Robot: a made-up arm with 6 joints.
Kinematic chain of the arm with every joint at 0, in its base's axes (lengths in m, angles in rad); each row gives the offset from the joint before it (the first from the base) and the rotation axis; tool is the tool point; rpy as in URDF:
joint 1: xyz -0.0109 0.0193 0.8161 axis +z
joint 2: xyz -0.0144 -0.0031 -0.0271 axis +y
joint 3: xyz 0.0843 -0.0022 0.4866 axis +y
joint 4: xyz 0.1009 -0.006 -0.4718 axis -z
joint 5: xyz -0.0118 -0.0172 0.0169 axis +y
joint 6: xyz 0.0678 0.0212 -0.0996 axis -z
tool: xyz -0.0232 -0.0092 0.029 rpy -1.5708 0 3.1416
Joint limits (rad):
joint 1: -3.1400..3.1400
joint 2: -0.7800..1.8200
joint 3: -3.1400..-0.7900
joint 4: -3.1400..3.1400
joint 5: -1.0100..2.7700
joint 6: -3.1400..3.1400
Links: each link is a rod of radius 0.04 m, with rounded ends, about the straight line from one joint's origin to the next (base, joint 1, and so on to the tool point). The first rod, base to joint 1, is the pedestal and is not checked.
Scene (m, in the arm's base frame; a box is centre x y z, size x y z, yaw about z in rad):
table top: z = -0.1
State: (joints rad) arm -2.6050 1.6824 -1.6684 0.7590 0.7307 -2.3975
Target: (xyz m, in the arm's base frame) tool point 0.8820 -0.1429 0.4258
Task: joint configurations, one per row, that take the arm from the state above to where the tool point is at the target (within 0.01 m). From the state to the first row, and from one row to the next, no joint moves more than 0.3 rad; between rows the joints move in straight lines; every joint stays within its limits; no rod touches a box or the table.
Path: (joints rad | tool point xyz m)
1: -2.3346 1.6455 -1.7082 0.7620 0.7486 -2.4035 | -0.4418 -0.4024 0.1075
2: -2.0642 1.6085 -1.7480 0.7651 0.7665 -2.4095 | -0.3338 -0.5429 0.1370
3: -1.7939 1.5716 -1.7877 0.7681 0.7845 -2.4154 | -0.1801 -0.6516 0.1696
4: -1.5235 1.5347 -1.8275 0.7711 0.8024 -2.4214 | 0.0087 -0.7142 0.2054
5: -1.2531 1.4978 -1.8673 0.7742 0.8203 -2.4274 | 0.2178 -0.7197 0.2441
6: -0.9827 1.4608 -1.9071 0.7772 0.8382 -2.4334 | 0.4290 -0.6621 0.2857
7: -0.7124 1.4239 -1.9468 0.7803 0.8561 -2.4394 | 0.6224 -0.5415 0.3299
8: -0.4420 1.3870 -1.9866 0.7833 0.8741 -2.4454 | 0.7790 -0.3644 0.3767
9: -0.1716 1.3501 -2.0264 0.7863 0.8920 -2.4513 | 0.8820 -0.1429 0.4258

